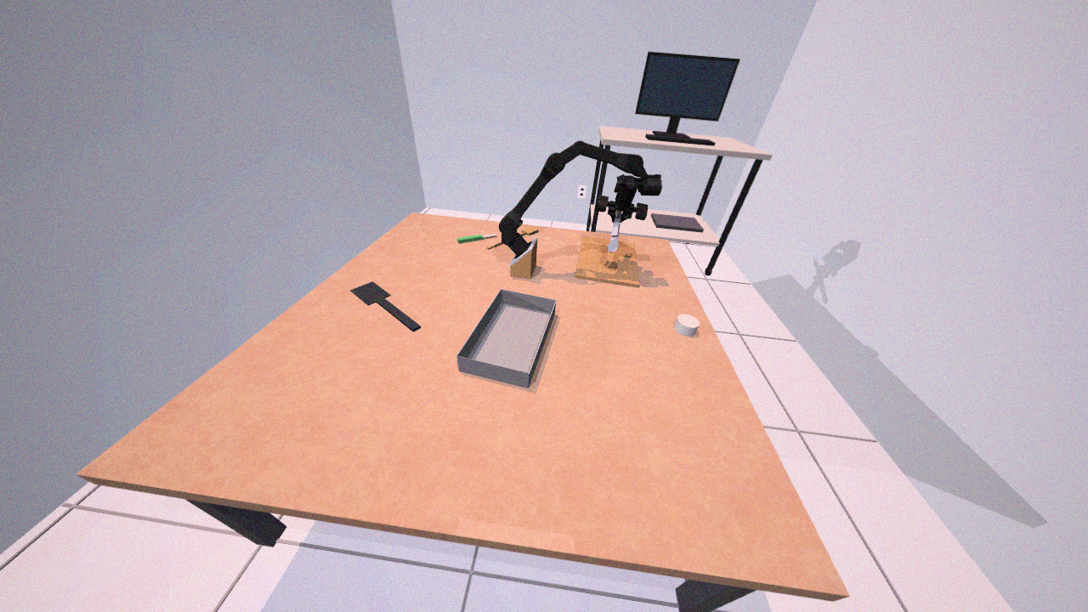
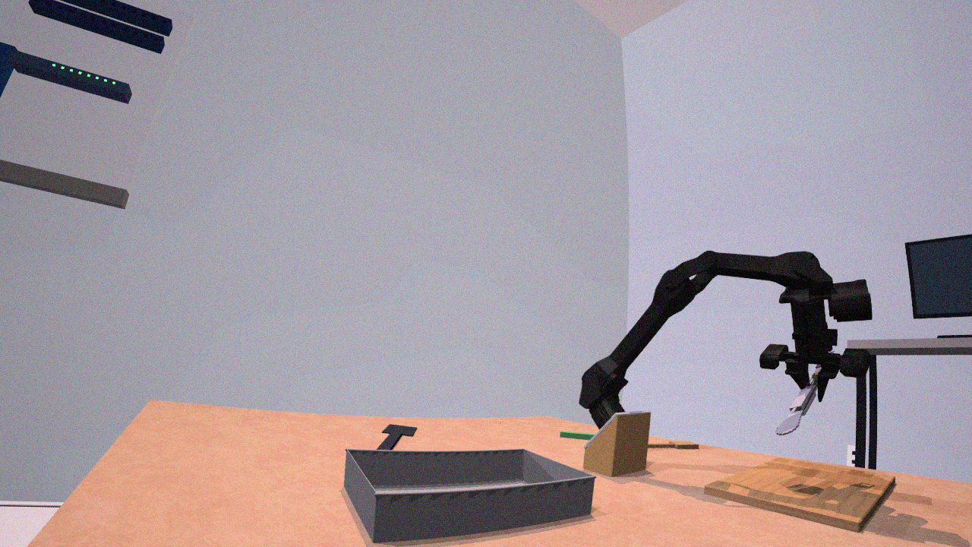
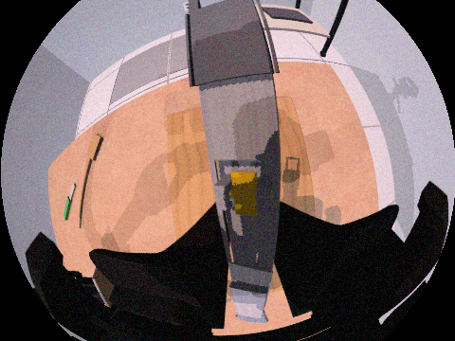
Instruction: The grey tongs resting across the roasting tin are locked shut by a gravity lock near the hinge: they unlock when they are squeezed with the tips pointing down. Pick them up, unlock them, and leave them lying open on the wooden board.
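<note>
Right now the yellow lock mark is 5 cm above my gripper tip. The rest, counted from my gripper tip: small white cylinder: 39 cm ahead, 27 cm to the left, 14 cm below; wooden board: 1 cm ahead, 15 cm below; green-handled tool: 1 cm ahead, 58 cm to the right, 15 cm below.
</note>
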